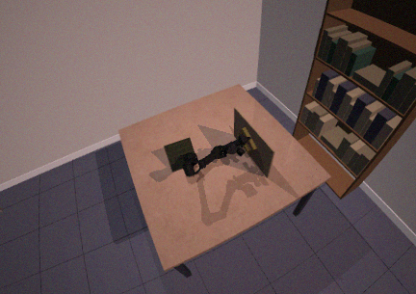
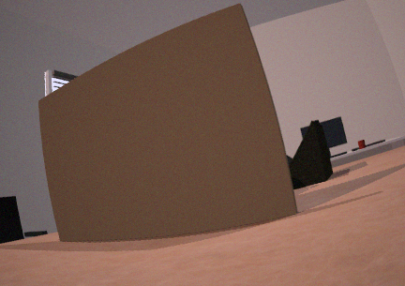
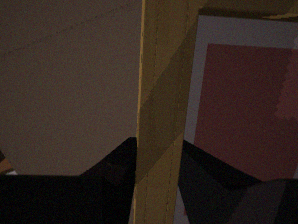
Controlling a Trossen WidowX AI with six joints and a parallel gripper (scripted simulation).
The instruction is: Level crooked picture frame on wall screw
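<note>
My gripper tip is 20 mm to the right of the picture frame and 50 mm above it. The rest, counted from my gripper tip: wall panel (10 mm ahead, 10 mm to the left, 60 mm below).
</note>
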